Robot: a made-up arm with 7 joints.
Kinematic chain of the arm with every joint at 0, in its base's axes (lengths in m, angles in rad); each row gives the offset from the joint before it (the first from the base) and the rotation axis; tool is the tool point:
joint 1: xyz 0 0 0 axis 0 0.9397 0.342
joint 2: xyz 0 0 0 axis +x
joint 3: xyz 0 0 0 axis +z
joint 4: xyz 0.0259 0 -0.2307 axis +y
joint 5: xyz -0.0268 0 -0.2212 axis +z
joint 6: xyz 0 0 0 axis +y
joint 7: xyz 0 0 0 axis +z
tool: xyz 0 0 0
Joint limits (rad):
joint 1: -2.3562..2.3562
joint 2: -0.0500..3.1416
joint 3: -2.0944..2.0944
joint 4: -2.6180..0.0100
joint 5: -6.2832..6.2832
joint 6: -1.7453..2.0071
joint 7: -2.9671..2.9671
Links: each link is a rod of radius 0.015 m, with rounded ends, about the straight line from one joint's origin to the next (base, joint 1, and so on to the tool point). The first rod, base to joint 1, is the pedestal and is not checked.
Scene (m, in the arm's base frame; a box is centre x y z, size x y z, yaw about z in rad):
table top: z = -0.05
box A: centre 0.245 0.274 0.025 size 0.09 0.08 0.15 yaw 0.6
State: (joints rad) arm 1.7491 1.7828 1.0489 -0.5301 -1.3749 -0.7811 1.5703
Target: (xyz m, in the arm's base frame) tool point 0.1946 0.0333 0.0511
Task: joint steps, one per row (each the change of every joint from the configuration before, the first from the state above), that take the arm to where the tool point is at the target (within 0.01 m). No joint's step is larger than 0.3 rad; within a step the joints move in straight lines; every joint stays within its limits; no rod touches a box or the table.
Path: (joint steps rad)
1: -0.2841 -0.0263 0.2091 0.0534 0.0737 -0.0191 0.1294
2: -0.2841 -0.0262 0.2091 0.0534 0.0737 -0.0192 0.1295
3: -0.2842 -0.0263 0.2091 0.0534 0.0737 -0.0191 0.1294
4: -0.2841 -0.0263 0.2091 0.0534 0.0737 -0.0192 0.1294
5: -0.2841 -0.0263 0.2091 0.0534 0.0737 -0.0191 0.1294
6: 0.1213 0.0527 -0.0767 -0.2727 -0.0461 0.0119 -0.0808
7: 0.1213 0.0526 -0.0767 -0.2728 -0.0461 0.0120 -0.0809
8: 0.1213 0.0526 -0.0768 -0.2728 -0.0460 0.0120 -0.0809
9: 0.1213 0.0526 -0.0767 -0.2727 -0.0461 0.0119 -0.0809
10: 0.1214 0.0527 -0.0767 -0.2728 -0.0460 0.0120 -0.0809
11: 0.1213 0.0526 -0.0767 -0.2728 -0.0461 0.0120 -0.0809
12: 0.1213 0.0526 -0.0767 -0.2727 -0.0460 0.0119 -0.0809
13: 0.1213 0.0527 -0.0768 -0.2728 -0.0461 0.0120 -0.0809

